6 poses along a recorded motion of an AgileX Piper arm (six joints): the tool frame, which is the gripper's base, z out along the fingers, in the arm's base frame.
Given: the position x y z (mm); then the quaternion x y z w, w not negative.
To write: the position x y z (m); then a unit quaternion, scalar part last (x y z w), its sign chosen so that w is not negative. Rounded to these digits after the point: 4 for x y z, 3 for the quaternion.
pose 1, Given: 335.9 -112.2 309.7 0.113 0.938 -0.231 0.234
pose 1, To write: 0.3359 -0.1122 0.3097 0.113 0.938 -0.231 0.234
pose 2, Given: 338.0 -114.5 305.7 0.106 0.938 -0.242 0.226
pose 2, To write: 0.3380 -0.1145 0.3057 0.106 0.938 -0.242 0.226
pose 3, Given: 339.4 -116.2 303.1 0.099 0.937 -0.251 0.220
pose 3, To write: 0.3394 -0.1162 0.3031 0.099 0.937 -0.251 0.220
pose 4, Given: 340.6 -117.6 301.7 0.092 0.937 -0.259 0.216
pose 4, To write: 0.3406 -0.1176 0.3017 0.092 0.937 -0.259 0.216
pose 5, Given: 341.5 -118.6 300.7 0.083 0.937 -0.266 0.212
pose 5, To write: 0.3415 -0.1186 0.3007 0.083 0.937 -0.266 0.212
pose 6, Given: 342.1 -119.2 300.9 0.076 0.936 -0.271 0.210
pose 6, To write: 0.3421 -0.1192 0.3009 0.076 0.936 -0.271 0.210
